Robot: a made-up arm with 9 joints. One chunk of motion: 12 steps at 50 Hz.
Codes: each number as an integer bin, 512 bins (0 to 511) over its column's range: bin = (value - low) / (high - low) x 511, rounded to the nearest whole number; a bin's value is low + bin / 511 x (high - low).
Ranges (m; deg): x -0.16..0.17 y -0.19..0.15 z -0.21..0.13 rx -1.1..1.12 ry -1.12..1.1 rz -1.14..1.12
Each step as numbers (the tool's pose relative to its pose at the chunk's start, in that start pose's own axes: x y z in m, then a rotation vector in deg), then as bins.
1 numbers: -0.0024 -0.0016 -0.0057 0.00 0.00 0.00
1 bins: 244 283 307 253 258 258
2 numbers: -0.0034 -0.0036 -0.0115 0.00 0.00 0.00
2 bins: 242 280 298 253 258 258
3 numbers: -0.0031 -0.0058 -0.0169 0.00 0.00 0.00
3 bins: 243 277 290 253 258 258
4 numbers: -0.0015 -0.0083 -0.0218 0.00 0.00 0.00
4 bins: 245 273 283 253 258 258
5 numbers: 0.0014 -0.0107 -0.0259 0.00 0.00 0.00
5 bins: 250 269 277 253 258 258
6 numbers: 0.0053 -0.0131 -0.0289 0.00 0.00 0.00
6 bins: 256 266 272 253 258 258
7 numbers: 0.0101 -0.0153 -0.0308 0.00 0.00 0.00
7 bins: 263 263 269 253 258 258
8 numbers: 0.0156 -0.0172 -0.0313 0.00 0.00 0.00
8 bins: 272 260 269 253 258 258
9 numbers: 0.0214 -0.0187 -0.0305 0.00 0.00 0.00
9 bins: 281 257 270 253 258 258
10 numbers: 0.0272 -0.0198 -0.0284 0.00 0.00 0.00
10 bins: 290 256 273 253 258 258
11 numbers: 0.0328 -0.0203 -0.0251 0.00 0.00 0.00
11 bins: 299 255 278 253 258 258
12 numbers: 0.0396 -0.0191 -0.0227 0.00 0.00 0.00
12 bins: 309 257 282 253 258 258
